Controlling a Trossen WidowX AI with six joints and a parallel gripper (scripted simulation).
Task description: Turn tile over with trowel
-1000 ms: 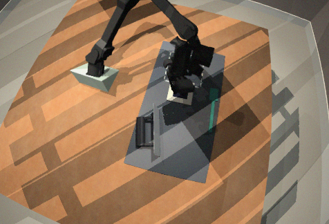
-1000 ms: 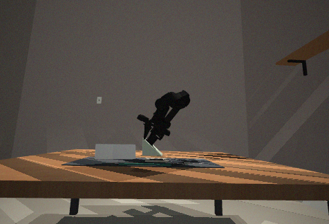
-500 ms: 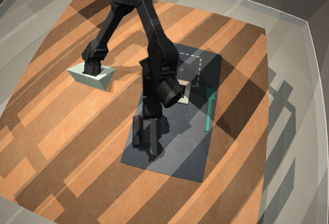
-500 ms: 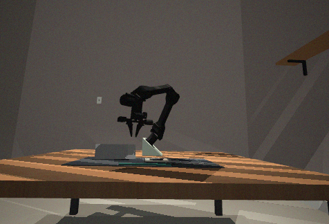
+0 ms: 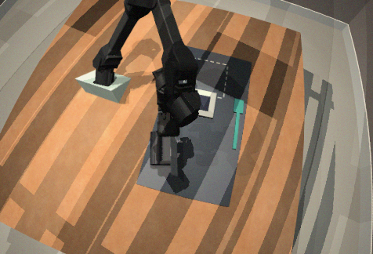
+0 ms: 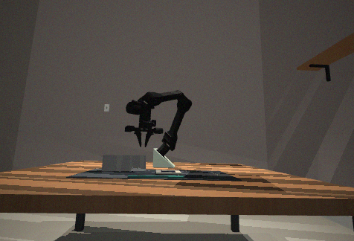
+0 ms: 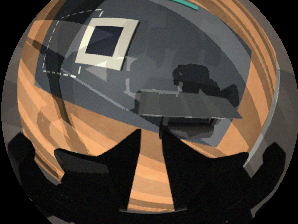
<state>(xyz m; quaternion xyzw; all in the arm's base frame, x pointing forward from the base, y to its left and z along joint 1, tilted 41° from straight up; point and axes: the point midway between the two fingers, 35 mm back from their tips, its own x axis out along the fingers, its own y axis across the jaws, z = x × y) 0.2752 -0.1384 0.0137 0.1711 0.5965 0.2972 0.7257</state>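
My gripper tip is 130 mm above the grey mat, 110 mm short of it and 70 mm to the right of it. The rest, counted from my gripper tip: teal trowel (250 mm ahead, 110 mm below, 90 mm to the left); tile (120 mm to the left, 110 mm below, 100 mm ahead).
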